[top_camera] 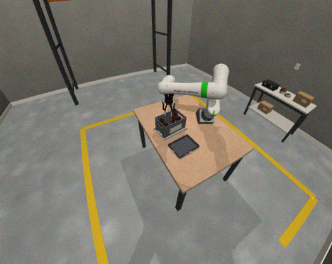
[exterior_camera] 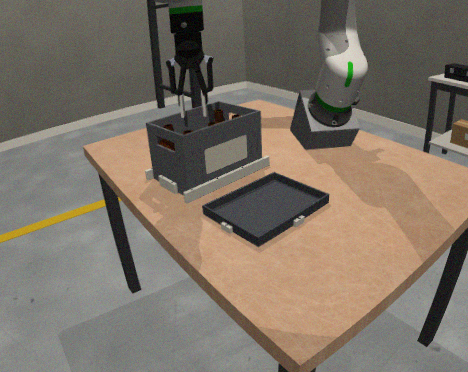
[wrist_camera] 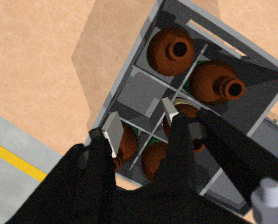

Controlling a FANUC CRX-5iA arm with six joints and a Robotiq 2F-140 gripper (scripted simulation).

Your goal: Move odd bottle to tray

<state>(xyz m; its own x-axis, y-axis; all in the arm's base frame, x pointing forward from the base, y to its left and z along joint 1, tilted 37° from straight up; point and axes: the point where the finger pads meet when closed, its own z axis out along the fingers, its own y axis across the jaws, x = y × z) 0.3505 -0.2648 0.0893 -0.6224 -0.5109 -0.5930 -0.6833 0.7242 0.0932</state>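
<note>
My gripper is now 40 mm to the right of the dark grey crate and 110 mm above it. The rest, counted from my hand: dark tray 20 mm ahead, 320 mm to the left, 190 mm below; then bottle 90 mm behind, 110 mm below.
</note>
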